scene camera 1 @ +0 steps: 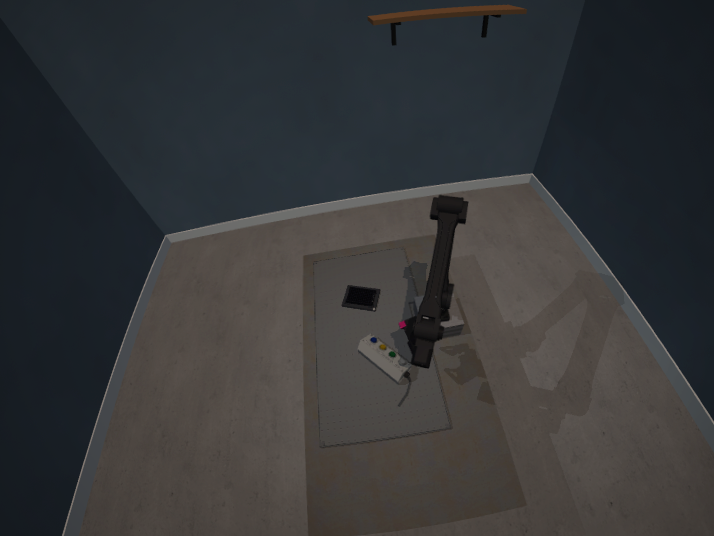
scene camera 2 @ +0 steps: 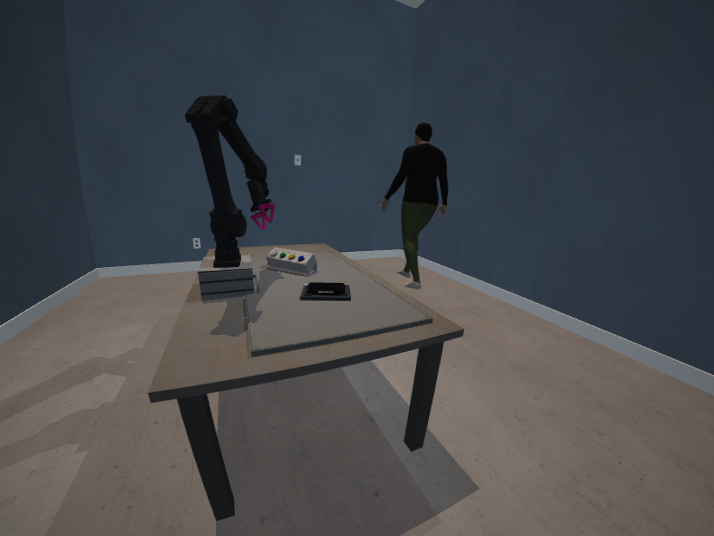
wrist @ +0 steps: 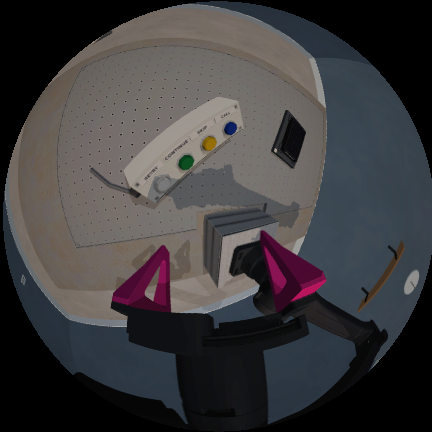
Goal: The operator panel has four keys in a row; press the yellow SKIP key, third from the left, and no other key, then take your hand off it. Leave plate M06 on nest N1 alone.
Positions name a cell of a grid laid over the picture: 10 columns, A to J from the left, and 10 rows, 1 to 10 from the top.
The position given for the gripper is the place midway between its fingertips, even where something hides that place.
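A white button box (scene camera 1: F7) is part of the scene, and from the wrist there is also a sight of the white button box (wrist: D4). The gripper (wrist: E6) is open, holding nothing.
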